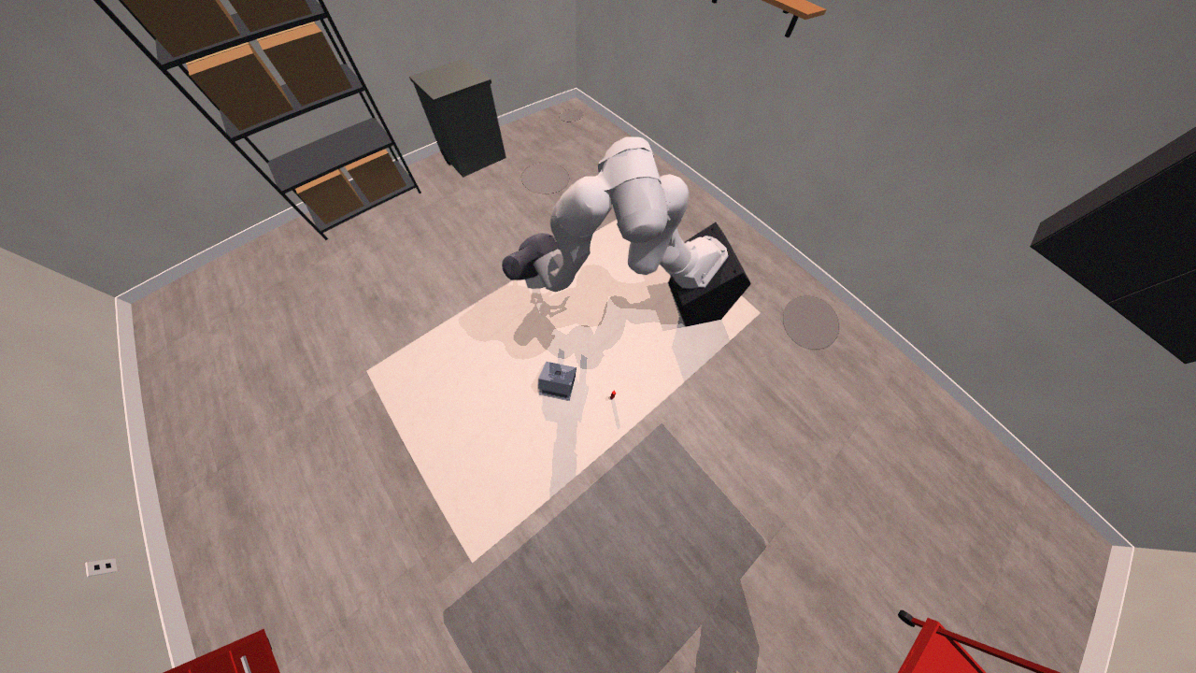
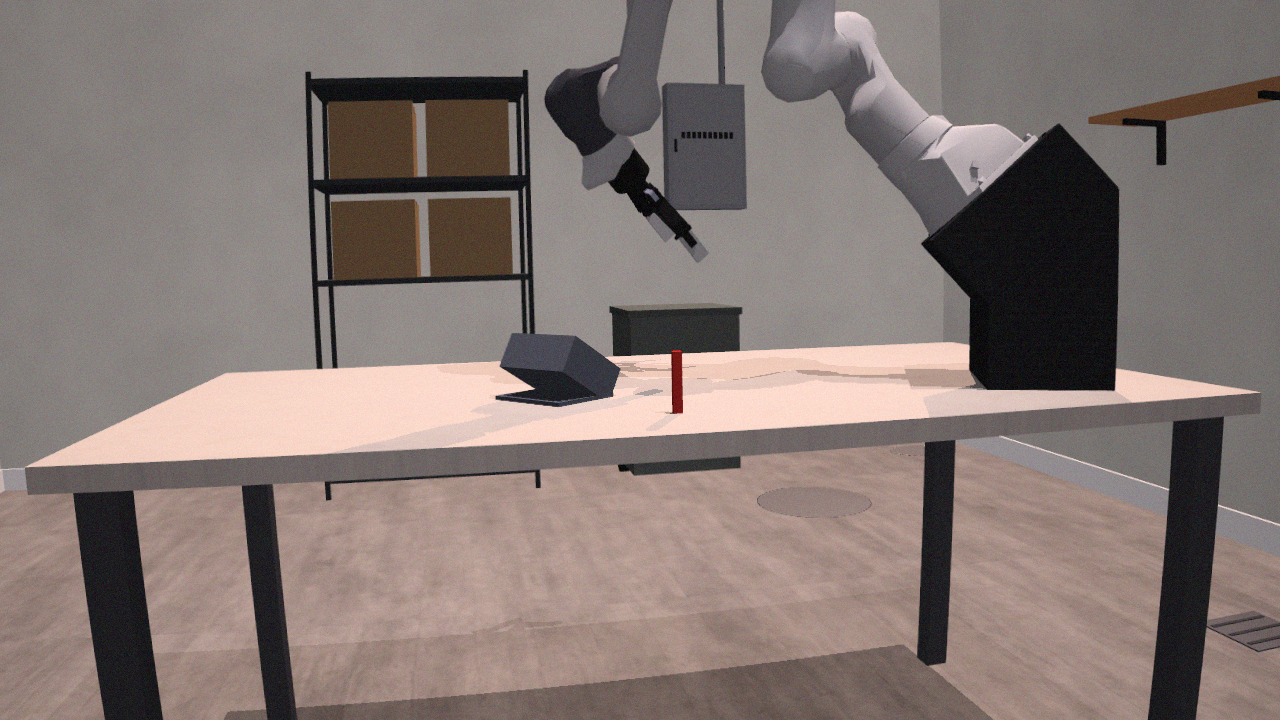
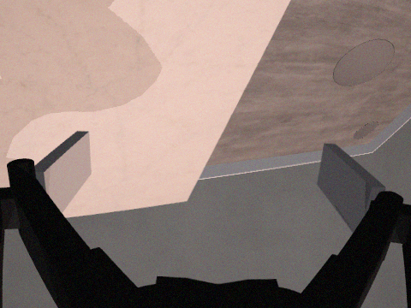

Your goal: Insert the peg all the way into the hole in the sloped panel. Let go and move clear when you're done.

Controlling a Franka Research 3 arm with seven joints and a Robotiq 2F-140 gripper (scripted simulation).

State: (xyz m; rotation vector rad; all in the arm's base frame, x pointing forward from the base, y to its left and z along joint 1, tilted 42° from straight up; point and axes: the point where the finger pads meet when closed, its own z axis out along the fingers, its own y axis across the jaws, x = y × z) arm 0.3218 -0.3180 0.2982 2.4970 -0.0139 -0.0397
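My gripper is now 560 mm to the right of the red peg, 190 mm above it and 120 mm short of it.
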